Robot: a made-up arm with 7 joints. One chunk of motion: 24 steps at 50 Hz.
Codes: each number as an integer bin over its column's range. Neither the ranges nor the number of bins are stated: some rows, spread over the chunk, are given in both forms.
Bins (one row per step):
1: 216 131 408 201 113 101 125
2: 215 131 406 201 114 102 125
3: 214 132 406 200 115 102 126
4: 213 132 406 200 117 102 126
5: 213 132 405 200 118 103 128
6: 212 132 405 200 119 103 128
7: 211 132 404 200 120 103 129
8: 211 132 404 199 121 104 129
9: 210 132 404 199 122 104 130
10: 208 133 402 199 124 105 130
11: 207 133 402 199 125 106 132
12: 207 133 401 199 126 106 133
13: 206 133 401 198 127 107 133
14: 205 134 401 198 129 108 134
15: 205 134 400 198 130 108 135
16: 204 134 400 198 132 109 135
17: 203 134 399 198 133 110 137
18: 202 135 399 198 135 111 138
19: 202 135 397 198 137 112 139
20: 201 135 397 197 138 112 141
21: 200 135 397 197 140 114 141
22: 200 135 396 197 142 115 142
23: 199 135 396 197 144 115 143
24: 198 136 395 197 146 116 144
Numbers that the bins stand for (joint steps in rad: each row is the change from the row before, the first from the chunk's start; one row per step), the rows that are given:
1: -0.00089 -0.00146 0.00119 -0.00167 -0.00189 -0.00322 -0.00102
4: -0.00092 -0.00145 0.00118 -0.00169 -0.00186 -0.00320 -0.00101
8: -0.00094 -0.00145 0.00116 -0.00172 -0.00182 -0.00317 -0.00099
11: -0.00097 -0.00144 0.00115 -0.00172 -0.00178 -0.00313 -0.00097
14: -0.00099 -0.00143 0.00114 -0.00174 -0.00174 -0.00310 -0.00095
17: -0.00101 -0.00143 0.00112 -0.00174 -0.00170 -0.00306 -0.00093
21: -0.00104 -0.00141 0.00111 -0.00176 -0.00163 -0.00299 -0.00090
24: -0.00106 -0.00140 0.00109 -0.00176 -0.00157 -0.00296 -0.00087
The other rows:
2: -0.00090 -0.00146 0.00118 -0.00167 -0.00188 -0.00320 -0.00102
3: -0.00091 -0.00145 0.00118 -0.00169 -0.00187 -0.00320 -0.00101
5: -0.00092 -0.00145 0.00117 -0.00169 -0.00185 -0.00319 -0.00100
6: -0.00093 -0.00145 0.00117 -0.00169 -0.00184 -0.00319 -0.00100
7: -0.00094 -0.00145 0.00116 -0.00169 -0.00183 -0.00319 -0.00099
9: -0.00095 -0.00145 0.00116 -0.00172 -0.00181 -0.00317 -0.00098
10: -0.00096 -0.00144 0.00115 -0.00172 -0.00179 -0.00315 -0.00098
12: -0.00097 -0.00144 0.00114 -0.00172 -0.00177 -0.00313 -0.00096
13: -0.00098 -0.00144 0.00114 -0.00174 -0.00176 -0.00312 -0.00096
15: -0.00099 -0.00143 0.00113 -0.00174 -0.00173 -0.00310 -0.00094
16: -0.00100 -0.00143 0.00113 -0.00174 -0.00171 -0.00308 -0.00094
18: -0.00102 -0.00141 0.00112 -0.00174 -0.00168 -0.00305 -0.00092
19: -0.00102 -0.00141 0.00111 -0.00174 -0.00166 -0.00303 -0.00091
20: -0.00103 -0.00141 0.00111 -0.00176 -0.00165 -0.00303 -0.00090
22: -0.00104 -0.00141 0.00110 -0.00176 -0.00161 -0.00297 -0.00089
23: -0.00105 -0.00141 0.00110 -0.00176 -0.00159 -0.00297 -0.00088

